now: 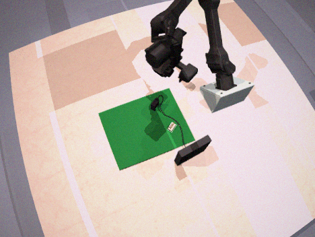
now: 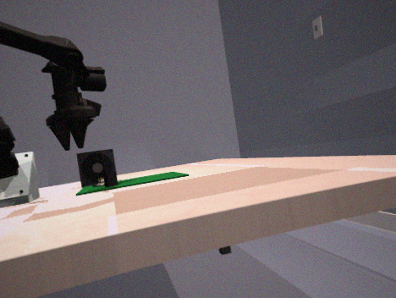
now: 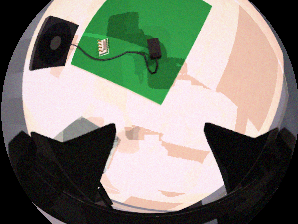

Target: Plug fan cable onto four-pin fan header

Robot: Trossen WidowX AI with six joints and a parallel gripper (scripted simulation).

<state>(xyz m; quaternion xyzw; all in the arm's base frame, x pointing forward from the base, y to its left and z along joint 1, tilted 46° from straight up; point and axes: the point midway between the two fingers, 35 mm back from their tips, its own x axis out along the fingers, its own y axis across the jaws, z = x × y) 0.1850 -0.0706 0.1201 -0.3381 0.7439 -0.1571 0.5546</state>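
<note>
Right now my gripper tip is 8 cm short of the dark plug, 4 cm to the right of it and 10 cm above it. The rest, counted from my gripper tip: green board (15 cm ahead, 9 cm to the left, 13 cm below); black fan (7 cm ahead, 26 cm to the left, 6 cm below).
</note>
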